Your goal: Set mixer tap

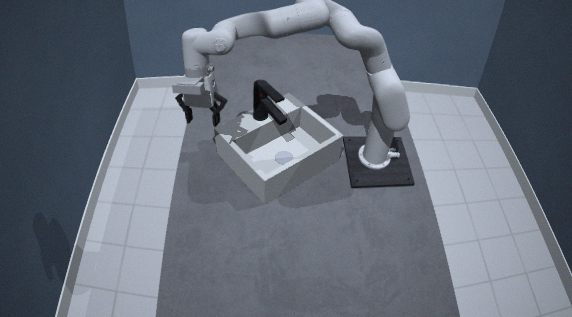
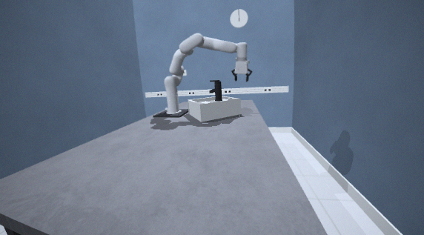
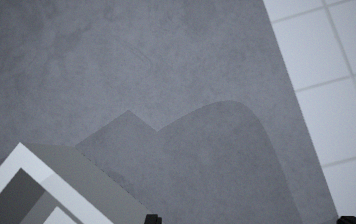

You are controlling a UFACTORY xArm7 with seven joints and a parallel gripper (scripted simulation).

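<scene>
My hand is 19 cm past the lever, 14 cm to the left of it and 1 cm below it. Round my hand: black mixer tap (18 cm behind, 17 cm to the right, 4 cm below); then white sink (24 cm behind, 22 cm below, 10 cm to the right).
</scene>
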